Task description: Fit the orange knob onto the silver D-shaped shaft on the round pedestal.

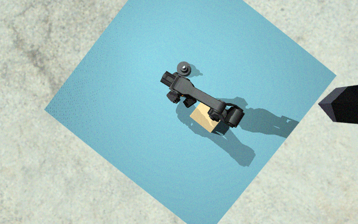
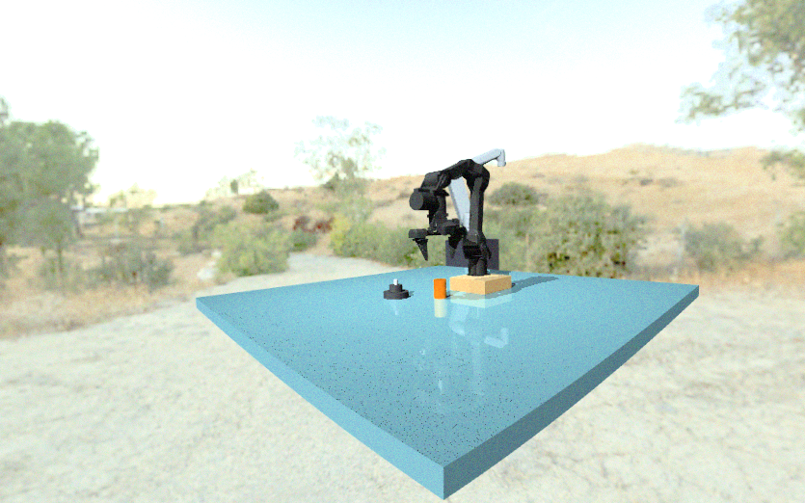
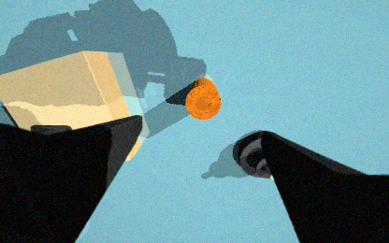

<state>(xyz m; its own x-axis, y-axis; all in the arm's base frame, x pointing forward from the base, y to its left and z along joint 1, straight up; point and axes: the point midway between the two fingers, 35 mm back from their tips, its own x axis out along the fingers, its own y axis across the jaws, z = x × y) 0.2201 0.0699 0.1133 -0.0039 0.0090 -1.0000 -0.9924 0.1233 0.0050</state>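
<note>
Now: the orange knob 80 mm below my gripper tip. Also, from my gripper tip: round dark pedestal 100 mm ahead, 110 mm to the right, 90 mm below.
</note>
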